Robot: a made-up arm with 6 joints. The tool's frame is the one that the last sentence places. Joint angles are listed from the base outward.
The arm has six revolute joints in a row. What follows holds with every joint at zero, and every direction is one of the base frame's. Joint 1 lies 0.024 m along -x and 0.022 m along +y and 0.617 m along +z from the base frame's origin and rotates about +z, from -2.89 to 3.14 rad. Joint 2 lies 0.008 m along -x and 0.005 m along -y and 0.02 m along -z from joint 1 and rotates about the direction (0, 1, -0.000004), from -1.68 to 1.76 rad. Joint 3 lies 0.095 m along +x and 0.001 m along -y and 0.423 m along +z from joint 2 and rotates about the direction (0, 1, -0.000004), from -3.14 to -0.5 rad. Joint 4 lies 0.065 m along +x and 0.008 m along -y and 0.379 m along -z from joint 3 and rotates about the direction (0, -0.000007, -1), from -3.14 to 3.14 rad. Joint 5 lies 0.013 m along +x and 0.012 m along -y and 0.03 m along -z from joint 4 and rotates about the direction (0, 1, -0.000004), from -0.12 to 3.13 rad. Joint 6 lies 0.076 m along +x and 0.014 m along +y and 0.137 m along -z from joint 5 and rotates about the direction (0, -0.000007, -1), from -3.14 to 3.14 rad. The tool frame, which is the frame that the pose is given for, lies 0.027 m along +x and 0.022 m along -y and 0.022 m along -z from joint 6; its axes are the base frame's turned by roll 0, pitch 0 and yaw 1.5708 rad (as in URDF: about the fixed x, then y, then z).
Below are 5 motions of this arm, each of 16 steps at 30 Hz.
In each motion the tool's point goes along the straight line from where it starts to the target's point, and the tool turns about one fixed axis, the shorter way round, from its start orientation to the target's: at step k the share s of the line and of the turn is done. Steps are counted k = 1, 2, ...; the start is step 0. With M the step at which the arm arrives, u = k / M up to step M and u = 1 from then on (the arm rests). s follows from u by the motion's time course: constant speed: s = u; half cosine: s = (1 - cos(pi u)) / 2; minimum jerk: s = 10 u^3 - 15 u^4 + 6 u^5.
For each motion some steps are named. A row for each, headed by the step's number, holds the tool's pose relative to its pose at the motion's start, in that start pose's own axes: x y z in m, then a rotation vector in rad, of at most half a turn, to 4 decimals.
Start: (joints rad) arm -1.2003 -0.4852 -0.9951 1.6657 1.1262 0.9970
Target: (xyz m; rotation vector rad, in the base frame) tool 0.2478 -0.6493 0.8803 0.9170 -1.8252 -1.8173
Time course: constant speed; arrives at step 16
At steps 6, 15, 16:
6: 0.0816 -0.0940 -0.0208 -0.0304 -0.2725 -0.2047
15: 0.2040 -0.2349 -0.0520 -0.0761 -0.6812 -0.5118
16: 0.2176 -0.2506 -0.0555 -0.0812 -0.7267 -0.5459

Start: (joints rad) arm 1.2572 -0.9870 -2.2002 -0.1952 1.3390 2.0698
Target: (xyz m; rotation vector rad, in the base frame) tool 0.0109 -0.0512 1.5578 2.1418 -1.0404 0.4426
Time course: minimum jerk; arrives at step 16
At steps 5, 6, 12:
5: 0.0119 0.0140 -0.0436 0.1154 -0.0273 -0.0737
6: 0.0181 0.0214 -0.0667 0.1764 -0.0417 -0.1127
12: 0.0590 0.0699 -0.2171 0.5745 -0.1357 -0.3672

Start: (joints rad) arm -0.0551 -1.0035 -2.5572 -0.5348 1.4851 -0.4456
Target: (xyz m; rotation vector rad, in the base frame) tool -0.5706 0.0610 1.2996 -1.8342 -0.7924 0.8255
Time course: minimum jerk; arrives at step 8
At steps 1, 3, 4, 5, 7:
1: 0.0009 0.0007 0.0023 0.0013 -0.0020 -0.0007
3: 0.0155 0.0120 0.0395 0.0222 -0.0335 -0.0116
4: 0.0281 0.0219 0.0717 0.0403 -0.0608 -0.0211
5: 0.0408 0.0317 0.1040 0.0584 -0.0881 -0.0306
7: 0.0553 0.0430 0.1411 0.0793 -0.1196 -0.0415

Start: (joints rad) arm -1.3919 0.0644 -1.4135 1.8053 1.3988 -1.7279
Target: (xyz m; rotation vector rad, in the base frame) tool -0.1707 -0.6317 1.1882 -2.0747 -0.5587 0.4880
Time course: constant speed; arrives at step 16
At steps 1, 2, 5, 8, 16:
1: -0.0010 -0.0148 0.0204 -0.0198 0.0509 0.0339
2: -0.0021 -0.0295 0.0407 -0.0395 0.1018 0.0678
5: -0.0052 -0.0738 0.1018 -0.0988 0.2545 0.1694
8: -0.0083 -0.1181 0.1628 -0.1580 0.4073 0.2711
16: -0.0165 -0.2361 0.3256 -0.3160 0.8145 0.5422

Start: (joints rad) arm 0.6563 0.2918 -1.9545 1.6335 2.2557 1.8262
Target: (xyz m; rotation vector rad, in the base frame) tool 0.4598 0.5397 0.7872 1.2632 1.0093 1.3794
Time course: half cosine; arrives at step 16
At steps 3, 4, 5, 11, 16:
3: 0.0127 -0.0216 0.0089 -0.0087 0.0164 0.0289
4: 0.0221 -0.0375 0.0155 -0.0151 0.0286 0.0502
5: 0.0335 -0.0570 0.0235 -0.0229 0.0434 0.0762
11: 0.1174 -0.1994 0.0821 -0.0801 0.1518 0.2667
16: 0.1509 -0.2563 0.1056 -0.1030 0.1951 0.3429

